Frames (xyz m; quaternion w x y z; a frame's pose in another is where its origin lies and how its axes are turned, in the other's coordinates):
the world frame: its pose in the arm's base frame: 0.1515 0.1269 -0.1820 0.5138 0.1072 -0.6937 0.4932
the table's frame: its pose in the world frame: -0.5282 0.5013 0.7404 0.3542 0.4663 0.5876 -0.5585
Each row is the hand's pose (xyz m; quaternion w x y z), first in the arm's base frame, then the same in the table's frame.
Working: the arm's base frame: its pose in the table's frame: 0.2041 0.8713 0.5562 0.8151 -0.3752 -0.3460 -0.2742

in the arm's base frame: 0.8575 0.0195 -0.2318 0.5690 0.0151 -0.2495 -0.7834
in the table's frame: 0.8241 0.5360 1.0971 0.1683 0.0015 -0.6983 -0.6957
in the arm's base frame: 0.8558 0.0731 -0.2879 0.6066 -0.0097 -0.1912 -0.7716
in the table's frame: 0.8811 0.5218 1.0463 0.2130 -0.0209 -0.6526 -0.7269
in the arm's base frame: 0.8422 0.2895 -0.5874 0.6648 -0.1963 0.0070 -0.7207
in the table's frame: 1.1330 0.4073 0.8011 0.2730 -0.1581 -0.4409 -0.8403
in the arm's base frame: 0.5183 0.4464 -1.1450 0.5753 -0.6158 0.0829 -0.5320
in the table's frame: 1.2461 0.1103 0.2185 0.1207 -0.5109 -0.1623 -0.8355
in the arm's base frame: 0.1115 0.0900 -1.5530 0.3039 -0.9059 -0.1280 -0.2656
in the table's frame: 0.8922 -0.3430 -0.1398 0.2093 0.7956 0.0607 0.5653
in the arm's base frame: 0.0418 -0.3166 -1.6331 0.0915 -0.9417 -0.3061 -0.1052
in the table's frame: 0.5911 -0.6251 -0.0603 0.4135 0.8494 0.0624 0.3219
